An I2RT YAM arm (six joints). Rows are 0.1 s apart.
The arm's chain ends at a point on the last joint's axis. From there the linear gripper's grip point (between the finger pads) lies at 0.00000 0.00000 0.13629 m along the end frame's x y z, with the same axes.
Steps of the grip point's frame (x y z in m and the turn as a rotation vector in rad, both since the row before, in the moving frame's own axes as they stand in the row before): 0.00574, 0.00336, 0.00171, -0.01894, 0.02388, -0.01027; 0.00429, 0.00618, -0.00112, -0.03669, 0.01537, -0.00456; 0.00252, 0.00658, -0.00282, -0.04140, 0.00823, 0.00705; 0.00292, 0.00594, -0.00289, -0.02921, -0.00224, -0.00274; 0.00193, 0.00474, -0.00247, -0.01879, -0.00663, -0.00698
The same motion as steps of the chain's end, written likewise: 0.00247, 0.00080, 0.00177, -0.01894, 0.02388, -0.01027; 0.00218, 0.00119, -0.00101, -0.03669, 0.01537, -0.00456; 0.00142, 0.00094, -0.00270, -0.04140, 0.00823, 0.00705; 0.00322, 0.00196, -0.00283, -0.02921, -0.00224, -0.00274; 0.00282, 0.00218, -0.00244, -0.01879, -0.00663, -0.00698
